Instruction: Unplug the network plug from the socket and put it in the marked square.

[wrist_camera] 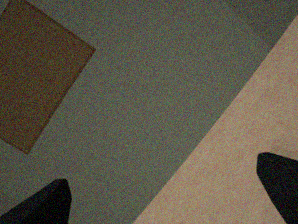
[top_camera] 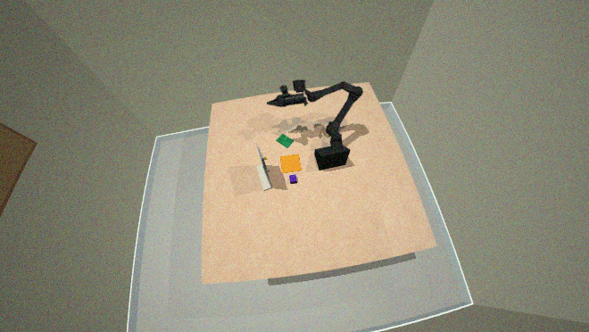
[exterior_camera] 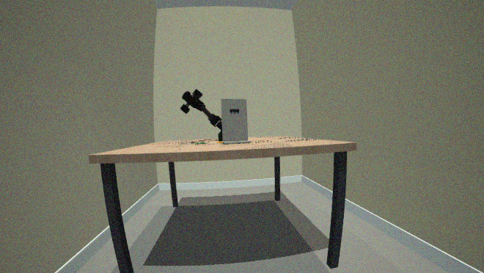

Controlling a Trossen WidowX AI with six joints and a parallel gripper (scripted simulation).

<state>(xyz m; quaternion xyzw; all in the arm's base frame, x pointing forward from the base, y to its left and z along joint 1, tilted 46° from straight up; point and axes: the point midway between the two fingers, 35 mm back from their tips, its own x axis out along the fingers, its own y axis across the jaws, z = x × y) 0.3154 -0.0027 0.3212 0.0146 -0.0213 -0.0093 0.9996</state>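
Right now the yellow plug is 300 mm to the left of my gripper tip, 90 mm below it and 50 mm ahead of it. The rest, counted from my gripper tip: upright grey panel 310 mm to the left, 170 mm below, 70 mm ahead; then orange marked square 300 mm below, 240 mm to the left, 80 mm behind.
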